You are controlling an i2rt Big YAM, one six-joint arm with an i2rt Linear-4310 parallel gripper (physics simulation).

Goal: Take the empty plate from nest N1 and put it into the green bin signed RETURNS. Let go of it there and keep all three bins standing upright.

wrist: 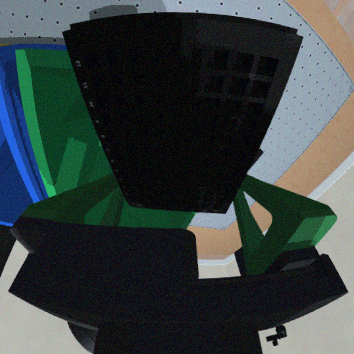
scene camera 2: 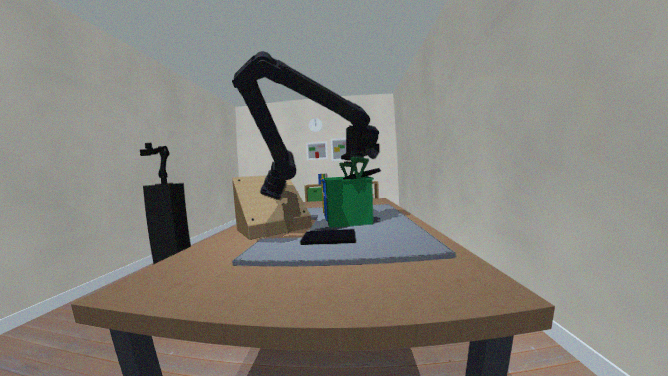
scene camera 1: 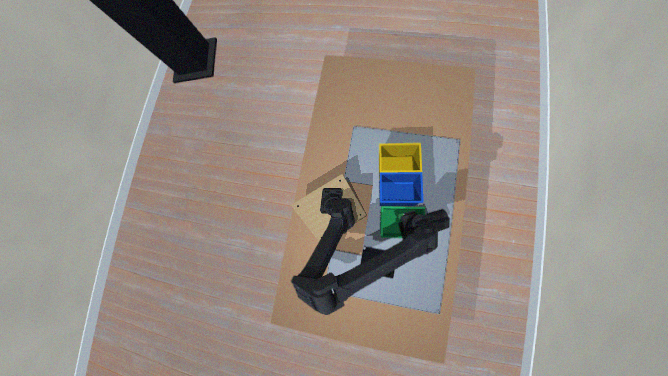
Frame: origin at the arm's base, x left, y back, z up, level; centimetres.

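Seen in the pictures: gripper, fingertip midpoint: (wrist: 177, 175) (scene camera 2: 353, 179) (scene camera 1: 407, 231); arm's base at its link origin: (scene camera 2: 273, 187) (scene camera 1: 330, 200).
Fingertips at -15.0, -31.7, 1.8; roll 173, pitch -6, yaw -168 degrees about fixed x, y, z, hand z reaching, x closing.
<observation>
Pixels of each thing's top centre, then the offset from my fingertips to it, as dx, dy, dz. Level surfaces: height alone.
- dark plate at its top centre: (wrist: 183, 177) (scene camera 2: 360, 168) +0.9, -3.5, +4.1
- green bin at its top centre: (wrist: 120, 196) (scene camera 2: 347, 176) (scene camera 1: 403, 220) +4.3, +1.4, +1.3
- blue bin at its top centre: (scene camera 1: 401, 187) +18.5, +0.9, +0.5
- yellow bin at its top centre: (scene camera 1: 400, 157) +31.6, +0.2, +0.5
- flat black block at its top centre: (scene camera 2: 329, 233) (scene camera 1: 378, 262) -14.1, +12.2, -16.0
- grey mat at its surface level: dz -17.5
My gripper (scene camera 2: 355, 174) (wrist: 177, 175) has green fingers and is shut on the dark plate (scene camera 2: 371, 173) (wrist: 175, 115), which shows a grid of small squares in the wrist view. The plate is tilted, its right end higher in scene camera 2, at about the rim height of the green bin (scene camera 1: 391, 222) (scene camera 2: 350, 202) (wrist: 42, 100). It overlaps part of the bin's opening in the wrist view. Whether it touches the rim I cannot tell. In scene camera 1 the arm hides the plate. The green bin stands upright; its sign and the N1 label are not readable.
The blue bin (scene camera 1: 401, 189) (wrist: 10, 135) and the yellow bin (scene camera 1: 400, 159) stand upright in a row beside the green one. A wooden wedge block (scene camera 1: 310, 205) (scene camera 2: 265, 222) stands by the arm's base. A flat black block (scene camera 2: 328, 236) lies on the grey mat (scene camera 1: 420, 280) (scene camera 2: 400, 245).
</observation>
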